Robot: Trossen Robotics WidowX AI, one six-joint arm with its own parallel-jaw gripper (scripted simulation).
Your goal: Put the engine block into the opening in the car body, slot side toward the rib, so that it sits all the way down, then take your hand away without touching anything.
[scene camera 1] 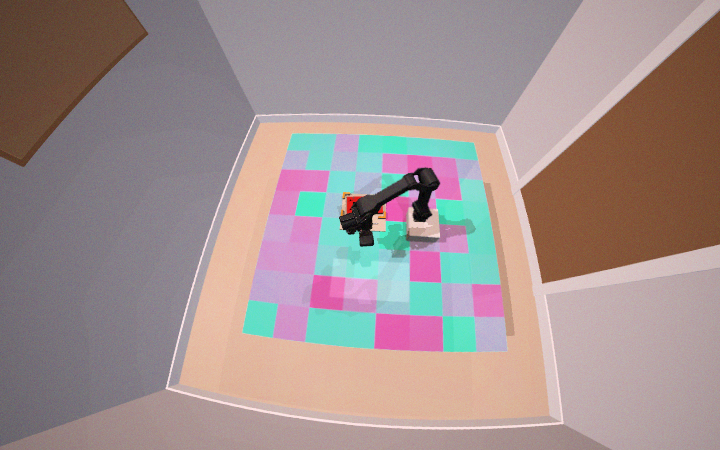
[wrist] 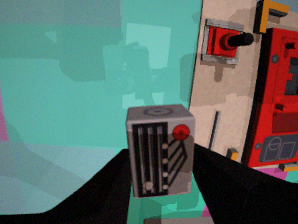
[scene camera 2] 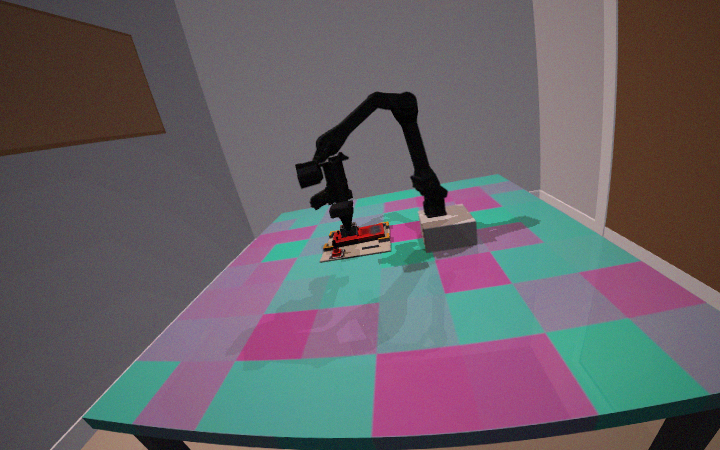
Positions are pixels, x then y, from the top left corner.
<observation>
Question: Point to an engine block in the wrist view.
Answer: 160,138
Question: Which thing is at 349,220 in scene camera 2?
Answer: My gripper.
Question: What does my gripper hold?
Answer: An engine block.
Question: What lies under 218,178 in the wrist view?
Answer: My gripper.
</observation>
